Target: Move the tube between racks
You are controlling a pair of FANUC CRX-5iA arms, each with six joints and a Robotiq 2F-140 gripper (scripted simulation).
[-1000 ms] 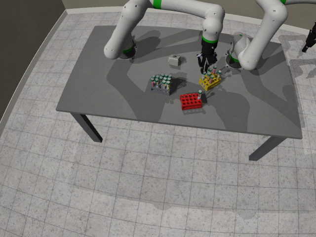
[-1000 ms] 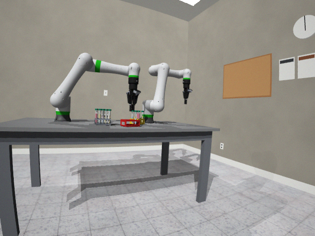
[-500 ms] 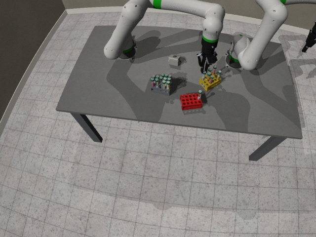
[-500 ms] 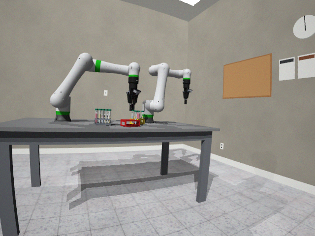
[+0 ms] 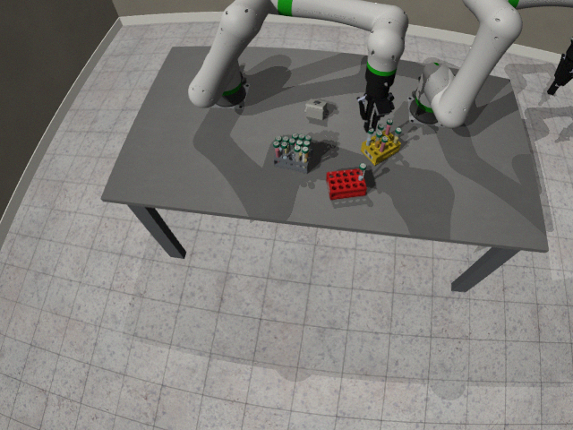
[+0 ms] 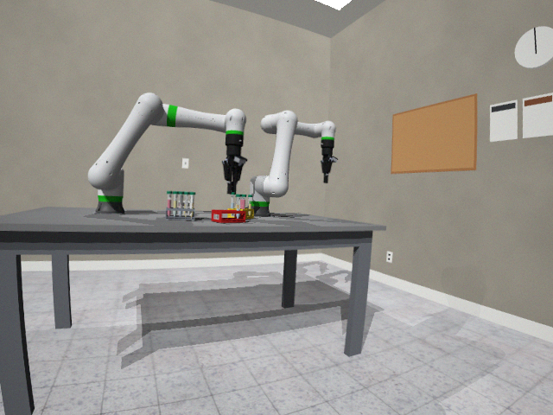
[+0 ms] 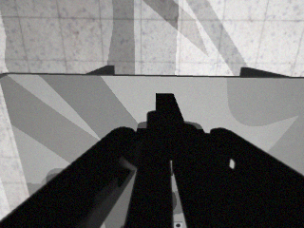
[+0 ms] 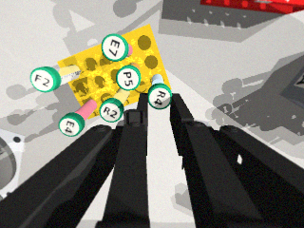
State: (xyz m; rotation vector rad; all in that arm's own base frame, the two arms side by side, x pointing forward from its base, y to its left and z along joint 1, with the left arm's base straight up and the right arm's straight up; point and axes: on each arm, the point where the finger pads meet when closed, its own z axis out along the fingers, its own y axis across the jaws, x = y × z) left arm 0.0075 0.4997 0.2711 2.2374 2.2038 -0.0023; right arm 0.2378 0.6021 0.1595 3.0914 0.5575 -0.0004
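Observation:
Now: the green-capped tube marked r4 8 cm below my right hand and 1 cm ahead of it. Round my right hand: green-capped tube marked h1: 17 cm ahead, 9 cm below, 2 cm to the right; red rack: 18 cm ahead, 13 cm below, 7 cm to the right; yellow rack RB: 13 cm below, 6 cm to the left.

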